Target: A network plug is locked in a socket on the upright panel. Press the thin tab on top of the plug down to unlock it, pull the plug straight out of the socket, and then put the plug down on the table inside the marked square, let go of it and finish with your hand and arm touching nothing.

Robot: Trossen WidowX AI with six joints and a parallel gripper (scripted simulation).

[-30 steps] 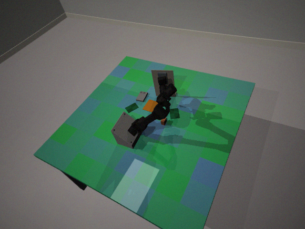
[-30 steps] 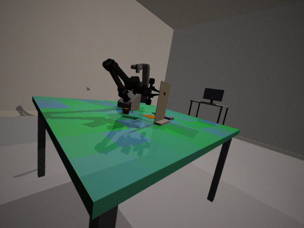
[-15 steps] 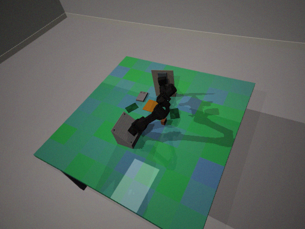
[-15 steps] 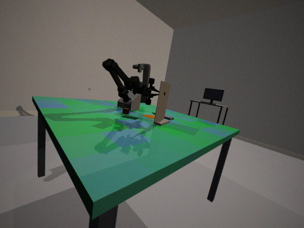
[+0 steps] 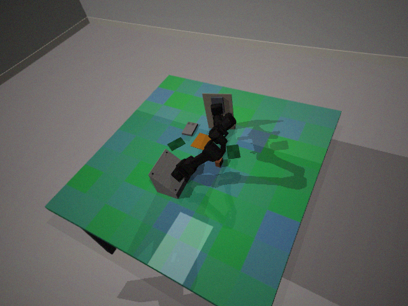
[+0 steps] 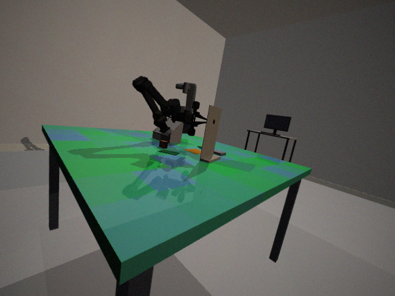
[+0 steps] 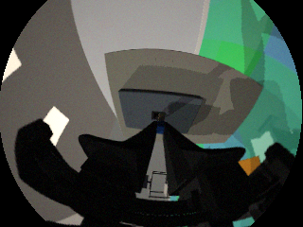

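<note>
Now: gripper tip 200 mm above the orange marked square, 120 mm past it and 60 mm to the right of it. Also, from my gripper tip: grey block (200 mm to the left, 190 mm below, 60 mm behind); upright panel (70 mm below, 30 mm ahead, 10 mm to the left).
</note>
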